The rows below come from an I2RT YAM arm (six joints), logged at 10 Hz.
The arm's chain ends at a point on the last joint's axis. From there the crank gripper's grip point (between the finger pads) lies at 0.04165 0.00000 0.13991 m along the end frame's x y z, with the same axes.
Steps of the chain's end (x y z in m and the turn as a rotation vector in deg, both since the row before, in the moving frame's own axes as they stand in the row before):
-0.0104, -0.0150, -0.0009, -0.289, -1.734, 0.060
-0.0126, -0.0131, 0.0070, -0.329, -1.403, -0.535
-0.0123, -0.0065, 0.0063, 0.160, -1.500, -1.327
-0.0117, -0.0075, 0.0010, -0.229, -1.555, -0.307
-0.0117, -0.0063, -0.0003, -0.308, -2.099, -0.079
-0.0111, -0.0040, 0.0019, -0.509, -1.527, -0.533
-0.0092, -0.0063, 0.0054, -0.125, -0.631, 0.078
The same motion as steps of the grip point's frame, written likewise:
-0.0147, -0.0142, 0.0003, -0.289, -1.734, 0.060
-0.0160, -0.0127, 0.0080, -0.329, -1.403, -0.535
-0.0160, -0.0078, 0.0073, 0.160, -1.500, -1.327
-0.0155, -0.0072, 0.0021, -0.229, -1.555, -0.307
-0.0169, -0.0056, 0.0011, -0.308, -2.099, -0.079
-0.0148, -0.0031, 0.0030, -0.509, -1.527, -0.533
-0.0107, -0.0059, 0.0058, -0.125, -0.631, 0.078

